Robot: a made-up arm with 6 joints. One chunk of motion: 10 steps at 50 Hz.
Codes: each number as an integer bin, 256 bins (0 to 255) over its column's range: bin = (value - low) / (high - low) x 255, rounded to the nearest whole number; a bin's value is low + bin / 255 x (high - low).
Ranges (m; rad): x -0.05..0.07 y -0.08..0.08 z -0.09..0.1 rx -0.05..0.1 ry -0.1..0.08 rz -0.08..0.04
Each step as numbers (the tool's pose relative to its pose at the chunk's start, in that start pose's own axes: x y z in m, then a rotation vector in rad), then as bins.
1 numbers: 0.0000 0.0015 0.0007 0.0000 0.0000 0.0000
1 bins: 106 130 122 85 142 170
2 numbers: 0.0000 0.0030 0.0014 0.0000 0.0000 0.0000
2 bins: 106 132 123 85 142 170
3 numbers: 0.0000 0.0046 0.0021 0.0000 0.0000 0.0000
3 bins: 106 135 124 85 142 170
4 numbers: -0.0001 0.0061 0.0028 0.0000 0.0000 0.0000
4 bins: 106 137 125 85 142 170
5 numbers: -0.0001 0.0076 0.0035 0.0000 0.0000 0.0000
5 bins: 106 140 125 85 142 170
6 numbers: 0.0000 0.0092 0.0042 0.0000 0.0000 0.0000
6 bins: 106 142 126 85 142 170
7 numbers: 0.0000 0.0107 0.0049 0.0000 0.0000 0.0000
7 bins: 106 145 127 85 142 170
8 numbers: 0.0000 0.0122 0.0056 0.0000 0.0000 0.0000
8 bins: 106 147 128 85 142 170
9 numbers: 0.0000 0.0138 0.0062 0.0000 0.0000 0.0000
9 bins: 106 149 129 85 142 170
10 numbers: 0.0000 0.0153 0.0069 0.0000 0.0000 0.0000
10 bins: 106 152 130 85 142 170
